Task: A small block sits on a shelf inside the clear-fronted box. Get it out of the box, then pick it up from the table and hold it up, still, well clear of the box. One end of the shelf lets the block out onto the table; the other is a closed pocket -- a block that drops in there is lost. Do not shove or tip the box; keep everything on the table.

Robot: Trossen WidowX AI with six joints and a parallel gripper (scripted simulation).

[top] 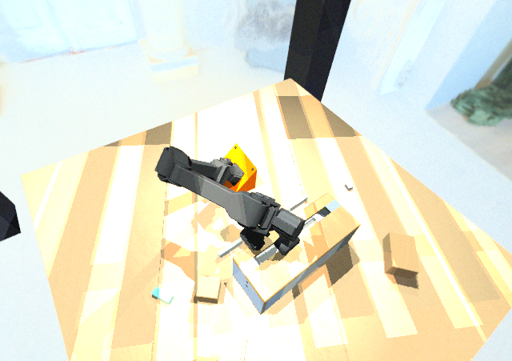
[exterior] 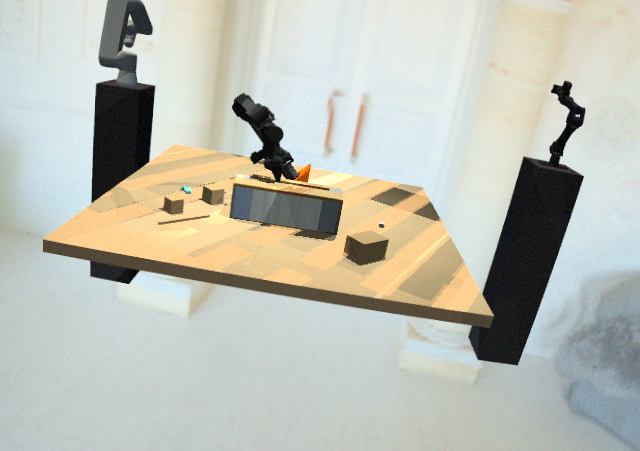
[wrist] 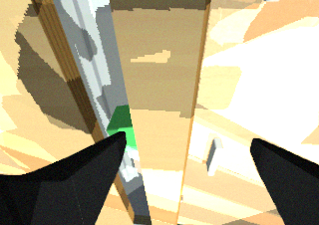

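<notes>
Right now my gripper tip is 50 mm short of the small green block, 40 mm above it and 30 mm to the right of it. The rest, counted from my gripper tip: cyan piece: 350 mm to the right, 120 mm below, 50 mm behind; then box: 60 mm below, 40 mm to the left, 30 mm ahead; then small grey bit: 410 mm to the left, 120 mm below, 30 mm behind.
</notes>
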